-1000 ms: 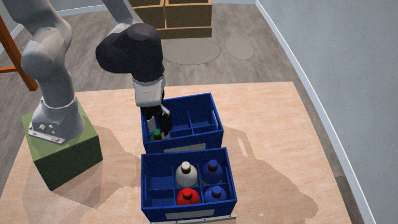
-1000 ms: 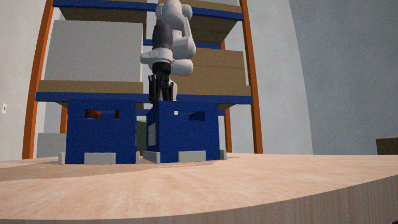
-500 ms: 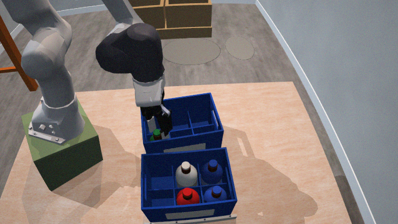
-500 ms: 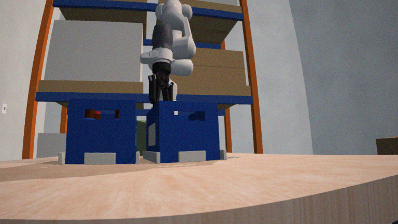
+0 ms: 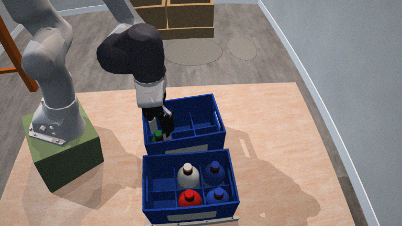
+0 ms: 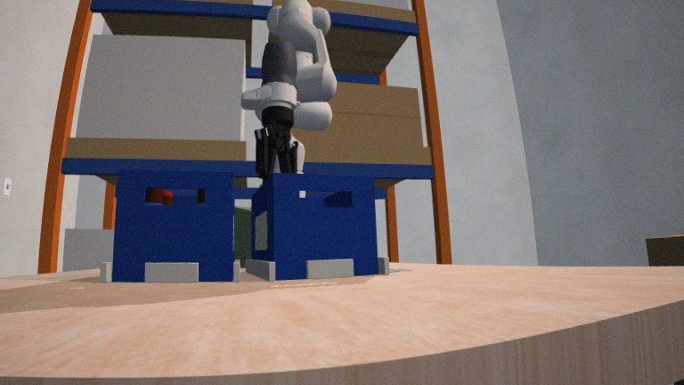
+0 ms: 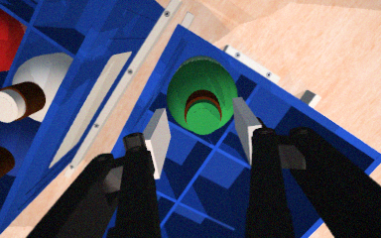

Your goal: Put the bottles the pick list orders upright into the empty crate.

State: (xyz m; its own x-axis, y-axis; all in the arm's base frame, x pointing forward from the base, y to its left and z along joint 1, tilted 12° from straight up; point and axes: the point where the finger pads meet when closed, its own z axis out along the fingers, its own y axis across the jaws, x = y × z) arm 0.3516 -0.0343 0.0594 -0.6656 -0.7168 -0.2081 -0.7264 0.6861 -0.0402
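Right now the green-labelled bottle is 8 cm below my hand and 1 cm behind it. From my hand the other things lie so: red bottle 22 cm to the right, 9 cm ahead, 8 cm below; blue bottle 17 cm ahead, 13 cm to the right, 8 cm below; white bottle 14 cm to the right, 9 cm ahead, 8 cm below.
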